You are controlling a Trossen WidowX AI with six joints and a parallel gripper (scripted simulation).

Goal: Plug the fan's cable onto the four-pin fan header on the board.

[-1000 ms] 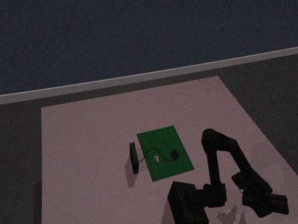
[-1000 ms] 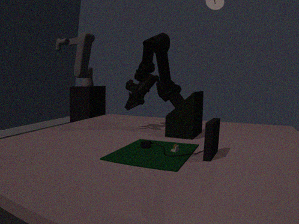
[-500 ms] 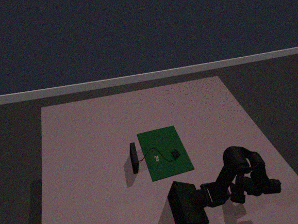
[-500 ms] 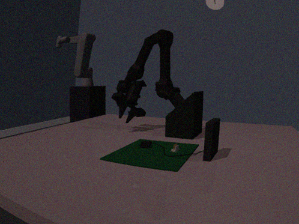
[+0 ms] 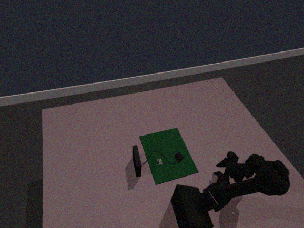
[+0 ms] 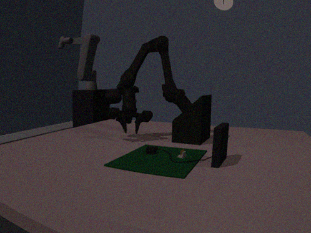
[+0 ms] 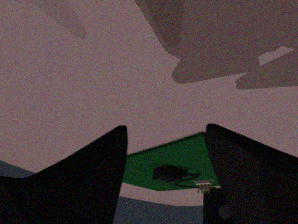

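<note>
The black plug is 130 mm ahead of my gripper tip, 150 mm to the left of it and 20 mm below it. Round my gripper tip: black fan (130 mm ahead, 380 mm to the left, 20 mm above); then pale four-pin header (130 mm ahead, 260 mm to the left, 40 mm below); then green board (170 mm ahead, 210 mm to the left, 50 mm below).
</note>
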